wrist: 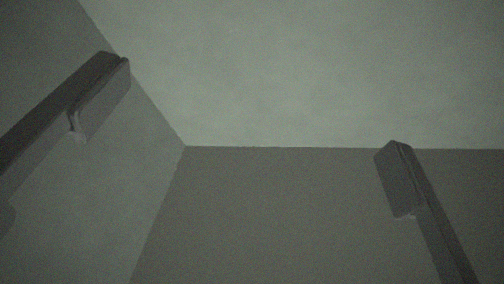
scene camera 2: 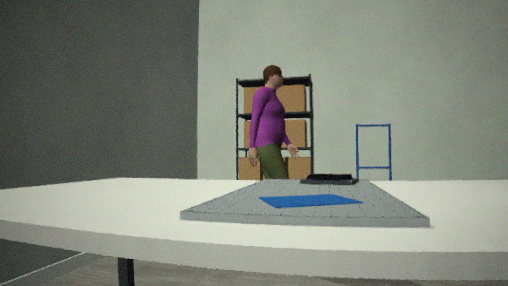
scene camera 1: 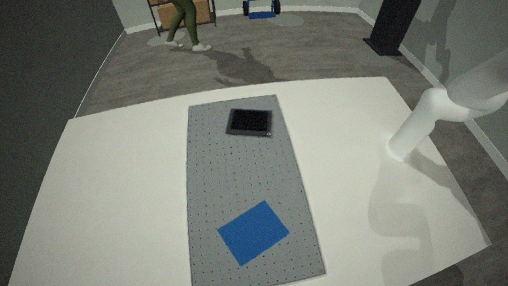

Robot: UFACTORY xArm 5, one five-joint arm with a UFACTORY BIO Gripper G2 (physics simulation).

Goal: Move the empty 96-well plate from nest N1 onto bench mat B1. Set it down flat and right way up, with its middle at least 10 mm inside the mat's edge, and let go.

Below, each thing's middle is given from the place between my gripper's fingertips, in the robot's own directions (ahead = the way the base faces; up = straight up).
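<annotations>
Blue bench mat B1 (scene camera 1: 250, 234): position from my hand 64 cm ahead, 32 cm to the right, 52 cm below.
</annotations>
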